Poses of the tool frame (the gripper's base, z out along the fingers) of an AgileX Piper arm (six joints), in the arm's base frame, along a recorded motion.
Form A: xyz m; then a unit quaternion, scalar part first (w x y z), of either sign.
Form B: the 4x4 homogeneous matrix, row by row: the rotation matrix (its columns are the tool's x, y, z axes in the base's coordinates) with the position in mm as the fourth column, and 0 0 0 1 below. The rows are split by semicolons. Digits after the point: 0 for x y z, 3 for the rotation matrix.
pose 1, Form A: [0.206 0.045 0.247 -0.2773 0.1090 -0.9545 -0.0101]
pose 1, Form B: -0.822 -0.214 0.527 206; -0.202 0.976 0.080 45; -0.532 -0.041 -0.846 247; 0 0 0 1
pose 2, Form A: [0.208 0.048 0.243 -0.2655 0.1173 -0.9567 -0.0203]
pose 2, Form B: -0.831 -0.235 0.503 208; -0.214 0.972 0.101 48; -0.513 -0.023 -0.858 243; 0 0 0 1
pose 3, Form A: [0.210 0.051 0.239 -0.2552 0.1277 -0.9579 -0.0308]
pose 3, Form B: -0.837 -0.260 0.481 210; -0.229 0.965 0.124 51; -0.497 -0.006 -0.868 239; 0 0 0 1
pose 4, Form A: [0.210 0.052 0.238 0.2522 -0.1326 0.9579 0.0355]
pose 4, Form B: -0.838 -0.272 0.474 210; -0.236 0.962 0.135 52; -0.493 0.001 -0.870 238; 0 0 0 1
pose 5, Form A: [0.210 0.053 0.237 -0.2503 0.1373 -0.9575 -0.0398]
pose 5, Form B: -0.837 -0.283 0.468 210; -0.243 0.959 0.145 53; -0.490 0.007 -0.872 237; 0 0 0 1
